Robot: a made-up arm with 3 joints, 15 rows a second.
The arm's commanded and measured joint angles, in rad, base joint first. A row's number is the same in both.
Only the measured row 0 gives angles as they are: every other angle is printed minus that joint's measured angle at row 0.
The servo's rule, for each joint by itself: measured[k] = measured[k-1] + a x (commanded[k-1-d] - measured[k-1]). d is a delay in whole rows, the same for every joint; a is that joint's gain. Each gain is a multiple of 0.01, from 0.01 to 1. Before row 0 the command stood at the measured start. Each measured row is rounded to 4 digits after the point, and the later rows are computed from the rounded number. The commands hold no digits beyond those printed.
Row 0, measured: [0.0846, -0.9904, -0.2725]
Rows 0 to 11, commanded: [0.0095, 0.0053, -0.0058]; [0.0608, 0.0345, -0.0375]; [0.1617, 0.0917, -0.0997]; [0.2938, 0.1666, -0.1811]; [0.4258, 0.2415, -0.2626]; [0.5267, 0.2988, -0.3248]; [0.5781, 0.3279, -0.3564]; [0.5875, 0.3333, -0.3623]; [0.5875, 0.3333, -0.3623]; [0.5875, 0.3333, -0.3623]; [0.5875, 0.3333, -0.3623]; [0.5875, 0.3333, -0.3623]
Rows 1 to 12, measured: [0.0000, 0.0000, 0.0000]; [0.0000, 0.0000, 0.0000]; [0.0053, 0.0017, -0.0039]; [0.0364, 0.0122, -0.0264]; [0.1066, 0.0376, -0.0755]; [0.2114, 0.0789, -0.1463]; [0.3315, 0.1309, -0.2242]; [0.4408, 0.1846, -0.2916]; [0.5177, 0.2305, -0.3350]; [0.5568, 0.2634, -0.3533]; [0.5740, 0.2858, -0.3593]; [0.5816, 0.3010, -0.3613]
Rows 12 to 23, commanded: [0.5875, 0.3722, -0.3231]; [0.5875, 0.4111, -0.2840]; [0.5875, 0.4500, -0.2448]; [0.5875, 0.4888, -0.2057]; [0.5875, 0.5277, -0.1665]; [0.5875, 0.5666, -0.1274]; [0.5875, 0.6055, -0.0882]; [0.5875, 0.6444, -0.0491]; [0.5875, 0.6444, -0.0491]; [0.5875, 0.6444, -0.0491]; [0.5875, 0.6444, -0.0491]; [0.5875, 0.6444, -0.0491]
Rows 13 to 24, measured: [0.5849, 0.3113, -0.3620]; [0.5864, 0.3183, -0.3622]; [0.5870, 0.3355, -0.3360]; [0.5873, 0.3597, -0.3012]; [0.5874, 0.3886, -0.2634]; [0.5875, 0.4207, -0.2247]; [0.5875, 0.4549, -0.1857]; [0.5875, 0.4906, -0.1466]; [0.5875, 0.5274, -0.1075]; [0.5875, 0.5648, -0.0684]; [0.5875, 0.5903, -0.0555]; [0.5875, 0.6076, -0.0512]
